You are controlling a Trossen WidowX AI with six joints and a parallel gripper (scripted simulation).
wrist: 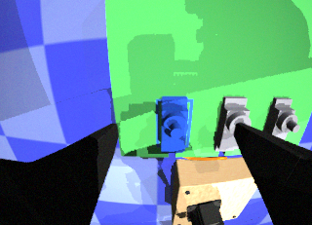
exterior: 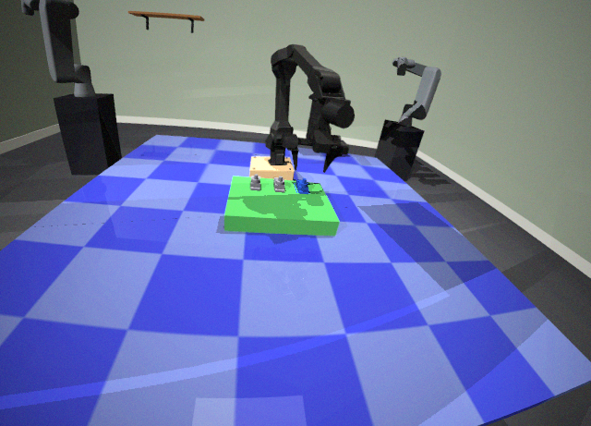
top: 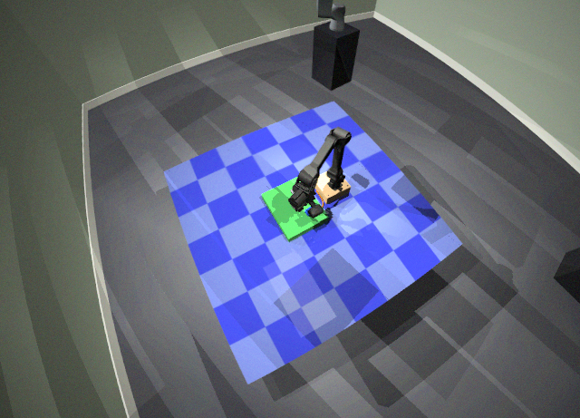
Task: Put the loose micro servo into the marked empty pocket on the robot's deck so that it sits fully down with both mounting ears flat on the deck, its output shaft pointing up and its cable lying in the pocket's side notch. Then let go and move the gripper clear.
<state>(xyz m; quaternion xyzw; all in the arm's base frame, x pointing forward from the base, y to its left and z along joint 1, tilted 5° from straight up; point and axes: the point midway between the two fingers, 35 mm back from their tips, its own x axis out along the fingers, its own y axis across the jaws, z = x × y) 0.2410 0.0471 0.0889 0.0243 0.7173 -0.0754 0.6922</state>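
Now: gripper tip 100 mm above the green deck, 90 mm to the left of it and 60 mm short of it.
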